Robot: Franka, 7 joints.
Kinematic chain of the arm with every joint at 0, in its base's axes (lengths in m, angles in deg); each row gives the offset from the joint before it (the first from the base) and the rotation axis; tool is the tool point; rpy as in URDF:
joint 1: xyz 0 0 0.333 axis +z
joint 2: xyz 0 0 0 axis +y
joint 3: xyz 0 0 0.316 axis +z
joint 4: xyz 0.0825 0 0 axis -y
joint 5: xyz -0.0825 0 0.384 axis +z
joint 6: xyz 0 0 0 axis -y
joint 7: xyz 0.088 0 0 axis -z
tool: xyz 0 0 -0.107 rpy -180 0 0
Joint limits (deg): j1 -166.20..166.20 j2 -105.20..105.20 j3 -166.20..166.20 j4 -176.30..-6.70 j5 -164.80..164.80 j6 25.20..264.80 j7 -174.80..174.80
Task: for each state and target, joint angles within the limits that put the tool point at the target. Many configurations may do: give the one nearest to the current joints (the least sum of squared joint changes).
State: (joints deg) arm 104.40 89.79 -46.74 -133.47 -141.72 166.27 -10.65
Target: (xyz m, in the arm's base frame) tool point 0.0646 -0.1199 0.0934
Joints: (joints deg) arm 95.31 83.89 -27.94 -164.38 -141.02 182.58 -10.65
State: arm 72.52 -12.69 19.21 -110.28 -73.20 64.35 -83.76
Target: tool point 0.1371 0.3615 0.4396
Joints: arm 70.33 -9.38 16.94 -135.86 -63.98 58.53 -83.76
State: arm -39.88 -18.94 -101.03 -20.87 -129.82 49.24 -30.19
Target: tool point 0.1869 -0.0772 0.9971
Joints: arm -44.46 22.04 -105.41 -7.02 -136.32 36.61 -30.19
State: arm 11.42 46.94 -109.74 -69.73 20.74 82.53 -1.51
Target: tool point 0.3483 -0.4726 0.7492
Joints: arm 6.08 47.81 -106.66 -65.04 22.06 89.51 -1.51
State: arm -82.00 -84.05 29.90 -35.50 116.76 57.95 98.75
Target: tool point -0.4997 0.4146 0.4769
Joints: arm -33.59 -70.12 34.81 -6.70 123.26 25.21 98.75
